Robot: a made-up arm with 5 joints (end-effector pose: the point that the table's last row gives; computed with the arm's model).
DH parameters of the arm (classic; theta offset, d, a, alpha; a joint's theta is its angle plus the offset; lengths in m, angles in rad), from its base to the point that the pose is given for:
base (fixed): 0 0.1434 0.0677 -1.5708
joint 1: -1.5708 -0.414 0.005 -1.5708
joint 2: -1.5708 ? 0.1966 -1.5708
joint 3: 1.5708 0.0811 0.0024 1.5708
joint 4: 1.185 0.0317 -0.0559 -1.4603
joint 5: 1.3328 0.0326 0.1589 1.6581
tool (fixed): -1.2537 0.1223 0 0
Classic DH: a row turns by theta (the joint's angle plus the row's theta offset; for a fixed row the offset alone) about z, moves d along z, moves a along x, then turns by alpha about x.
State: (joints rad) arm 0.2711 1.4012 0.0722 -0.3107 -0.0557
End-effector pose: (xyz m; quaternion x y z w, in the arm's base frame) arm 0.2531 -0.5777 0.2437 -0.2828 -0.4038 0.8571 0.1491
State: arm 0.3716 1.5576 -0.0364 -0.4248 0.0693
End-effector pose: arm 0.2392 -0.5831 0.1884 -0.2509 -0.4538 0.8101 0.2736
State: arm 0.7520 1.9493 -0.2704 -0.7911 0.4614
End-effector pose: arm 0.1770 -0.5567 0.0563 -0.1986 -0.4129 0.6551 0.6007
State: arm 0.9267 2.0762 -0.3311 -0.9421 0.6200
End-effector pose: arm 0.1443 -0.5426 0.0156 -0.2004 -0.3311 0.6084 0.6929
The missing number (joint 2, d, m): 0.19
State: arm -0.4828 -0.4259 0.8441 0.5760 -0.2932
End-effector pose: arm 0.2452 -0.1407 0.3534 0.0705 -0.5374 -0.6890 0.4812
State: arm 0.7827 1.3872 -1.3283 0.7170 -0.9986
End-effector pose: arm 0.4233 -0.5834 0.0795 0.7819 -0.2699 0.5620 0.0049
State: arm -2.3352 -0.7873 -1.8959 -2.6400 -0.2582
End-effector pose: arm 0.1054 -0.2621 0.4020 0.3043 0.2863 -0.5650 0.7115
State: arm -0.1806 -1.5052 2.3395 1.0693 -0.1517
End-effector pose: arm 0.2881 -0.2427 -0.1179 -0.6629 -0.3658 0.0813 0.6482
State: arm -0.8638 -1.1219 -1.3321 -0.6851 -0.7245
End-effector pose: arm 0.3616 -0.1224 0.1605 -0.3127 0.6027 -0.0200 0.7339
